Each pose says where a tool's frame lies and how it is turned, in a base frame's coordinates. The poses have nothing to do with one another.
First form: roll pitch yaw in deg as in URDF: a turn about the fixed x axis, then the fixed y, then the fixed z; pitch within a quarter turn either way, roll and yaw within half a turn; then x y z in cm.
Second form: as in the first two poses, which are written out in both.
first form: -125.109 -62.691 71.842 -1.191 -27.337 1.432
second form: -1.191 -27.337 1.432 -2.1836 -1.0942 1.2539
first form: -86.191 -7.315 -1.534 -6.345 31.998 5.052
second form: -6.345 31.998 5.052 -1.5043 -0.1277 -0.0268
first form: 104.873 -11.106 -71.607 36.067 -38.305 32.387
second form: 36.067 -38.305 32.387 1.8304 -0.1938 -1.2498
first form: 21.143 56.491 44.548 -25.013 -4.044 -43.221
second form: -25.013 -4.044 -43.221 0.3690 0.9860 0.7775
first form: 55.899 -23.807 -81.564 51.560 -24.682 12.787
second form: 51.560 -24.682 12.787 0.9756 -0.4155 -1.4236
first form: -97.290 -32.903 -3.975 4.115 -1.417 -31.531
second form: 4.115 -1.417 -31.531 -1.6980 -0.5743 -0.0694
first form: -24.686 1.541 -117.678 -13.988 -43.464 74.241
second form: -13.988 -43.464 74.241 -0.4309 0.0269 -2.0539
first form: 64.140 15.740 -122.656 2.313 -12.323 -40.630
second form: 2.313 -12.323 -40.630 1.1195 0.2747 -2.1408
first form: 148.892 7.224 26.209 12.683 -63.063 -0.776
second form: 12.683 -63.063 -0.776 2.5987 0.1261 0.4574
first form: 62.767 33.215 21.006 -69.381 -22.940 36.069
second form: -69.381 -22.940 36.069 1.0955 0.5797 0.3666
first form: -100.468 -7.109 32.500 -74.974 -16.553 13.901
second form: -74.974 -16.553 13.901 -1.7535 -0.1241 0.5672
